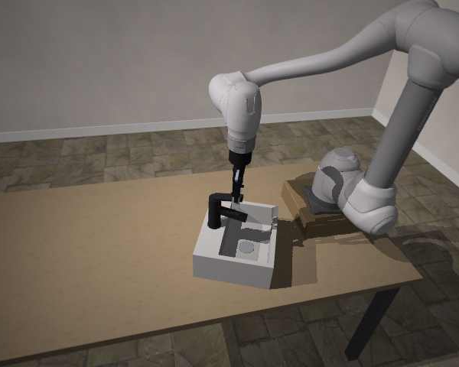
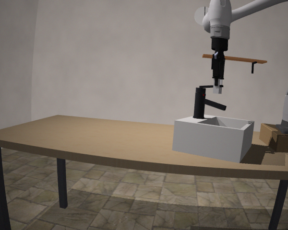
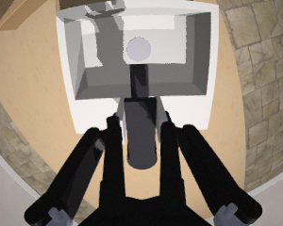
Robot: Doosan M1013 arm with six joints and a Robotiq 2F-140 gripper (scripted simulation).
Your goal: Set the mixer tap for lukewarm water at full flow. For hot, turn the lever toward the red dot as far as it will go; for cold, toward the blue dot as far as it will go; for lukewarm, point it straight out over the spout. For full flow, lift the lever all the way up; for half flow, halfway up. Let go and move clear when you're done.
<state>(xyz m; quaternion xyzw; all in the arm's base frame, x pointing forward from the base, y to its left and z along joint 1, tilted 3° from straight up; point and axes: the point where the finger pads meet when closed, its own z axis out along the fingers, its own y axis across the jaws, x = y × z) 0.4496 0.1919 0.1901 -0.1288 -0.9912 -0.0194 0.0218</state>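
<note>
Now: the black mixer tap 50 mm below my hand, 50 mm ahead of it and 10 mm to the right of it. From my hand the other things lie so: lever 30 mm ahead, 10 mm to the right; then white sink basin 240 mm below, 40 mm behind, 10 mm to the left.
</note>
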